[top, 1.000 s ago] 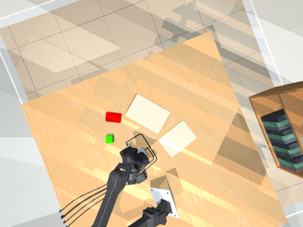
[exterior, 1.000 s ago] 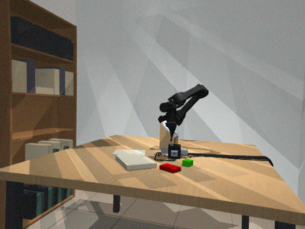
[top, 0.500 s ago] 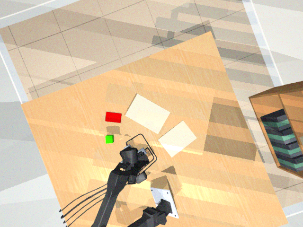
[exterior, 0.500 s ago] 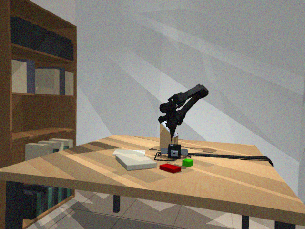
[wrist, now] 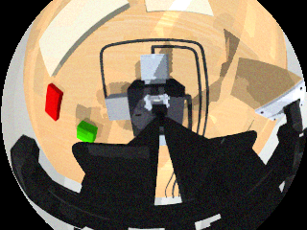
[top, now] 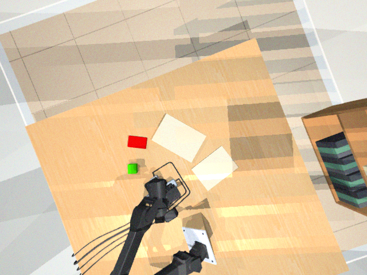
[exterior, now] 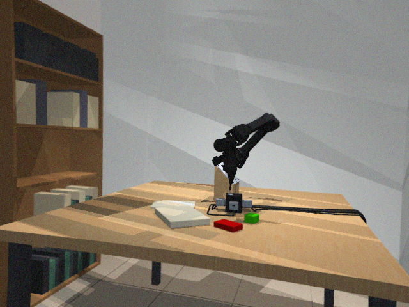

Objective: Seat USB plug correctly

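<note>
My gripper tip is 20 mm above the USB plug. From my gripper tip the other things lie so: book: 240 mm ahead, 130 mm to the right, 110 mm below; red block: 270 mm ahead, 90 mm to the left, 110 mm below; green block: 140 mm ahead, 140 mm to the left, 110 mm below.
</note>
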